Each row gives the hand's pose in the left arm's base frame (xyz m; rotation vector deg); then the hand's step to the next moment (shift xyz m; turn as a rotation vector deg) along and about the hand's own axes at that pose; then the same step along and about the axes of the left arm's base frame.
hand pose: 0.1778 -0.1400 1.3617 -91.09 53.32 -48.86
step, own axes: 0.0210 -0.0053 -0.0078 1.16 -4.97 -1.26
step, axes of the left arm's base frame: 0.0031 -0.0214 0.0080 0.10 -0.88 5.18
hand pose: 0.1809 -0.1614 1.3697 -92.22 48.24 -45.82
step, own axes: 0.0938 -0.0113 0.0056 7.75 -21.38 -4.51
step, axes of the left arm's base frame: 0.0548 -0.0753 0.0167 2.64 -5.66 22.33
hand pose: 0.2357 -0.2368 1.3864 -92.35 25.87 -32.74
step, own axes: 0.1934 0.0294 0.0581 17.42 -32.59 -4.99
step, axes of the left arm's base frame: 0.1903 -0.0724 -0.0136 9.63 -10.47 34.47
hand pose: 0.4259 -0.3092 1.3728 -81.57 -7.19 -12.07
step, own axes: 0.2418 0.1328 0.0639 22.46 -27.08 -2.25
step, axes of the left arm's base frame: 0.2674 0.0639 -0.0679 15.86 -7.38 30.61
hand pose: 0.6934 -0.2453 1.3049 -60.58 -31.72 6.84
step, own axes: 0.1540 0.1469 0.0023 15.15 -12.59 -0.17
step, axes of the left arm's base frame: 0.1555 0.1293 -0.0665 10.98 -1.08 16.32
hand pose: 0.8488 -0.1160 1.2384 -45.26 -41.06 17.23
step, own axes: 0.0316 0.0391 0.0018 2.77 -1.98 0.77
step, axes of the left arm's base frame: 0.0222 0.0432 -0.0130 1.46 0.45 3.14
